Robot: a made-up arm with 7 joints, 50 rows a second.
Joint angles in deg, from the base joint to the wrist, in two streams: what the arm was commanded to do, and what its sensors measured. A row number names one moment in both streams.
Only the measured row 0 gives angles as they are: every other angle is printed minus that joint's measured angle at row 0.
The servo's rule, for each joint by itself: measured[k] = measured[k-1] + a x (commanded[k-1-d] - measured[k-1]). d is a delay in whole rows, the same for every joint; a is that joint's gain. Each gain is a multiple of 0.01, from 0.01 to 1. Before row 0 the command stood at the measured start. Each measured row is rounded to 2 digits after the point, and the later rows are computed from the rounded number. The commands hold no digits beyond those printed.
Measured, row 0:
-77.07, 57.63, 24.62, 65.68, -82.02, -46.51, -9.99
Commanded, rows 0 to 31:
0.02, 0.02, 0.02, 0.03, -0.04, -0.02, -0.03
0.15, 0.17, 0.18, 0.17, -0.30, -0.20, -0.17
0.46, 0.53, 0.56, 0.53, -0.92, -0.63, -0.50
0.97, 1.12, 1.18, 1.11, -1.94, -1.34, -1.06
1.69, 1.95, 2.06, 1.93, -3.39, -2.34, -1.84
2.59, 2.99, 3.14, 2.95, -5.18, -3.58, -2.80
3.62, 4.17, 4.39, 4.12, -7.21, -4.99, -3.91
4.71, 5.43, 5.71, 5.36, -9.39, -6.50, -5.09
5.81, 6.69, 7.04, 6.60, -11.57, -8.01, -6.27
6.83, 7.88, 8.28, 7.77, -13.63, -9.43, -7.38
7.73, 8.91, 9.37, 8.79, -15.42, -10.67, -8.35
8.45, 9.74, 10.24, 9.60, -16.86, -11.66, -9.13
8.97, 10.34, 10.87, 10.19, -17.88, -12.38, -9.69
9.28, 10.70, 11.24, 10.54, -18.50, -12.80, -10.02
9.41, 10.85, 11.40, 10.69, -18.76, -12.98, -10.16
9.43, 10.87, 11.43, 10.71, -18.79, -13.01, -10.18
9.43, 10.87, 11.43, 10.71, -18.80, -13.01, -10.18
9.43, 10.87, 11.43, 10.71, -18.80, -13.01, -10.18
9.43, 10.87, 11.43, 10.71, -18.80, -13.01, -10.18
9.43, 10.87, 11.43, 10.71, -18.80, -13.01, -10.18
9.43, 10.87, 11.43, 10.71, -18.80, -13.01, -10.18
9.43, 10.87, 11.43, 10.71, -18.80, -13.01, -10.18
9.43, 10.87, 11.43, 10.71, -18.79, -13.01, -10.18
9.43, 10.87, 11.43, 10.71, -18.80, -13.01, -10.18
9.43, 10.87, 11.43, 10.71, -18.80, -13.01, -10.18
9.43, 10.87, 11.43, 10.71, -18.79, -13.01, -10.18
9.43, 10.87, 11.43, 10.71, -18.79, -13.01, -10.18
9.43, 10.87, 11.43, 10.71, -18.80, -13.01, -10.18
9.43, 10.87, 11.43, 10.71, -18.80, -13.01, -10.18
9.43, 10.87, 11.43, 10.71, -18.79, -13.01, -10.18
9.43, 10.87, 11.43, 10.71, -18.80, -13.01, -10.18
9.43, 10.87, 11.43, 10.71, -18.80, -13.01, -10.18
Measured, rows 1 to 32:
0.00, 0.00, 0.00, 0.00, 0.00, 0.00, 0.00
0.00, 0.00, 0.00, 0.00, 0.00, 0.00, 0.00
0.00, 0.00, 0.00, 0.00, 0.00, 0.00, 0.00
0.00, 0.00, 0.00, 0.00, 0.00, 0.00, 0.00
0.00, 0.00, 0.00, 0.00, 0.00, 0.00, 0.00
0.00, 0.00, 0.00, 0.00, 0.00, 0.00, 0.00
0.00, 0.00, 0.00, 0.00, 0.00, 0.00, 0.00
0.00, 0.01, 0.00, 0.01, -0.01, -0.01, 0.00
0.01, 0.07, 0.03, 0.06, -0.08, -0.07, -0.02
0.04, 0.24, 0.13, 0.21, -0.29, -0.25, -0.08
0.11, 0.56, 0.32, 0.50, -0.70, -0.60, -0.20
0.22, 1.06, 0.63, 0.96, -1.37, -1.16, -0.40
0.39, 1.75, 1.08, 1.60, -2.32, -1.93, -0.69
0.62, 2.62, 1.68, 2.41, -3.54, -2.91, -1.08
0.91, 3.63, 2.41, 3.35, -5.00, -4.06, -1.56
1.25, 4.73, 3.24, 4.39, -6.64, -5.32, -2.13
1.64, 5.86, 4.15, 5.47, -8.39, -6.64, -2.76
2.07, 6.96, 5.09, 6.53, -10.15, -7.93, -3.43
2.52, 7.96, 6.02, 7.51, -11.83, -9.12, -4.11
2.97, 8.82, 6.89, 8.37, -13.34, -10.16, -4.78
3.41, 9.50, 7.67, 9.06, -14.63, -11.00, -5.41
3.83, 9.99, 8.34, 9.58, -15.66, -11.63, -5.98
4.22, 10.31, 8.90, 9.94, -16.44, -12.07, -6.48
4.58, 10.51, 9.36, 10.19, -17.03, -12.37, -6.92
4.92, 10.64, 9.73, 10.36, -17.47, -12.57, -7.31
5.24, 10.72, 10.04, 10.47, -17.80, -12.71, -7.65
5.53, 10.77, 10.29, 10.55, -18.05, -12.81, -7.95
5.80, 10.81, 10.50, 10.60, -18.24, -12.87, -8.22
6.05, 10.83, 10.67, 10.64, -18.38, -12.91, -8.46
6.29, 10.84, 10.81, 10.66, -18.48, -12.94, -8.67
6.51, 10.85, 10.92, 10.68, -18.56, -12.96, -8.85
6.71, 10.86, 11.01, 10.69, -18.62, -12.98, -9.01
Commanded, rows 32 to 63:
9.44, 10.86, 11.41, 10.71, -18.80, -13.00, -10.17
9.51, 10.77, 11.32, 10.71, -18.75, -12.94, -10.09
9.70, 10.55, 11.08, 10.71, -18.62, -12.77, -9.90
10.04, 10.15, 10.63, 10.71, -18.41, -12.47, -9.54
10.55, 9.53, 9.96, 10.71, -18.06, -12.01, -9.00
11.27, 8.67, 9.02, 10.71, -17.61, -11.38, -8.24
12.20, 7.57, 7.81, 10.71, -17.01, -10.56, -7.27
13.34, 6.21, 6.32, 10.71, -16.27, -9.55, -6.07
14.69, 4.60, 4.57, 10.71, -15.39, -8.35, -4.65
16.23, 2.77, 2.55, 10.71, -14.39, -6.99, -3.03
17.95, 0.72, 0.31, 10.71, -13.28, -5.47, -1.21
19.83, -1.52, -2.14, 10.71, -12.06, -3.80, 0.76
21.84, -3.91, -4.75, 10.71, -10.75, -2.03, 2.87
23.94, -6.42, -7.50, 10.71, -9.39, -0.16, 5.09
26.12, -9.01, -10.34, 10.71, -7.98, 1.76, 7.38
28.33, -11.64, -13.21, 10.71, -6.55, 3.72, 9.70
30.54, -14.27, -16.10, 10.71, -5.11, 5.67, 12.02
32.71, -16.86, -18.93, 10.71, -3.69, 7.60, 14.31
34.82, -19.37, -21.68, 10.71, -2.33, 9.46, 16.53
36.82, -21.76, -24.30, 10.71, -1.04, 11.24, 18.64
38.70, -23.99, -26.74, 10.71, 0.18, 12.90, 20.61
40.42, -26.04, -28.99, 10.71, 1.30, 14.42, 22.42
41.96, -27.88, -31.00, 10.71, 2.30, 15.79, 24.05
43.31, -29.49, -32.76, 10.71, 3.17, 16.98, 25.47
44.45, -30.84, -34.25, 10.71, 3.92, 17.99, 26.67
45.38, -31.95, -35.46, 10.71, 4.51, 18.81, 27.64
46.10, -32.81, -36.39, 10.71, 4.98, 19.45, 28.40
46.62, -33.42, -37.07, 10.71, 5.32, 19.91, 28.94
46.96, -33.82, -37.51, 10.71, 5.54, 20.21, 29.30
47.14, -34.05, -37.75, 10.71, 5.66, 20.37, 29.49
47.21, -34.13, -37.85, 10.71, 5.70, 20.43, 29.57
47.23, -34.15, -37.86, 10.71, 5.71, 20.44, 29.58
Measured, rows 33 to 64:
6.90, 10.86, 11.09, 10.70, -18.66, -12.99, -9.15
7.08, 10.86, 11.15, 10.70, -18.69, -13.00, -9.27
7.24, 10.86, 11.20, 10.70, -18.72, -13.00, -9.38
7.39, 10.86, 11.24, 10.70, -18.74, -13.00, -9.48
7.53, 10.86, 11.27, 10.70, -18.75, -13.00, -9.56
7.66, 10.86, 11.30, 10.70, -18.76, -13.00, -9.63
7.78, 10.86, 11.32, 10.70, -18.77, -13.00, -9.70
7.90, 10.86, 11.34, 10.70, -18.78, -13.00, -9.76
8.01, 10.83, 11.34, 10.70, -18.77, -12.98, -9.80
8.13, 10.73, 11.29, 10.70, -18.73, -12.91, -9.81
8.26, 10.52, 11.17, 10.70, -18.65, -12.77, -9.78
8.42, 10.16, 10.95, 10.70, -18.50, -12.53, -9.69
8.62, 9.62, 10.60, 10.70, -18.28, -12.16, -9.52
8.87, 8.88, 10.10, 10.70, -17.96, -11.65, -9.25
9.18, 7.92, 9.42, 10.70, -17.54, -10.98, -8.87
9.57, 6.72, 8.55, 10.70, -17.00, -10.14, -8.36
10.04, 5.30, 7.47, 10.70, -16.35, -9.13, -7.72
10.59, 3.65, 6.18, 10.70, -15.58, -7.96, -6.94
11.24, 1.79, 4.68, 10.70, -14.70, -6.63, -6.02
11.98, -0.26, 2.98, 10.70, -13.71, -5.16, -4.95
12.82, -2.48, 1.09, 10.70, -12.63, -3.56, -3.75
13.75, -4.83, -0.97, 10.70, -11.47, -1.86, -2.41
14.77, -7.28, -3.17, 10.70, -10.24, -0.07, -0.96
15.87, -9.80, -5.50, 10.70, -8.96, 1.77, 0.60
17.05, -12.34, -7.92, 10.70, -7.64, 3.64, 2.25
18.29, -14.87, -10.40, 10.70, -6.31, 5.50, 3.96
19.59, -17.35, -12.90, 10.70, -4.99, 7.34, 5.72
20.93, -19.74, -15.39, 10.70, -3.70, 9.12, 7.51
22.29, -22.01, -17.84, 10.70, -2.45, 10.82, 9.30
23.67, -24.12, -20.21, 10.70, -1.26, 12.41, 11.07
25.04, -26.05, -22.47, 10.70, -0.15, 13.87, 12.80
26.40, -27.77, -24.59, 10.70, 0.87, 15.19, 14.46

